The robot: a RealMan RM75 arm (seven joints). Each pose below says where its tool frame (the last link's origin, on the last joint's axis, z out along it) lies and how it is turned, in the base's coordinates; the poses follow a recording.
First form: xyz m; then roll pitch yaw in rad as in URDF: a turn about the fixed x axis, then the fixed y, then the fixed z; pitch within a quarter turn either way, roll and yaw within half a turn.
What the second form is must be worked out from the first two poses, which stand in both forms.
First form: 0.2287, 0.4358, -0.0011, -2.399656, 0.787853, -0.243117
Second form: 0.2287, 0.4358, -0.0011, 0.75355, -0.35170, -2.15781
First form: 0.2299, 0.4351, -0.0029, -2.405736, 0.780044, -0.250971
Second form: 0.2299, 0.4351, -0.0029, 0.74990, -0.34512, -2.16514
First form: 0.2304, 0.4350, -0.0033, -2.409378, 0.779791, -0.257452
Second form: 0.2304, 0.4350, -0.0033, 0.75259, -0.34210, -2.16680
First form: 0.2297, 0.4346, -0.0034, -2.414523, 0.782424, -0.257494
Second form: 0.2297, 0.4346, -0.0034, 0.75350, -0.34701, -2.16936
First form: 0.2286, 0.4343, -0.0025, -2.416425, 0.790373, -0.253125
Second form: 0.2286, 0.4343, -0.0025, 0.75715, -0.35626, -2.16739
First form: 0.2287, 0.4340, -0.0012, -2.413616, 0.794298, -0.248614
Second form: 0.2287, 0.4340, -0.0012, 0.75858, -0.36019, -2.16401
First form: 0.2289, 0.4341, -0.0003, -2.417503, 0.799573, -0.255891
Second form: 0.2289, 0.4341, -0.0003, 0.76639, -0.35969, -2.16257
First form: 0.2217, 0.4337, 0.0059, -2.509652, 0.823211, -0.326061
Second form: 0.2217, 0.4337, 0.0059, 0.80426, -0.38043, -2.20287
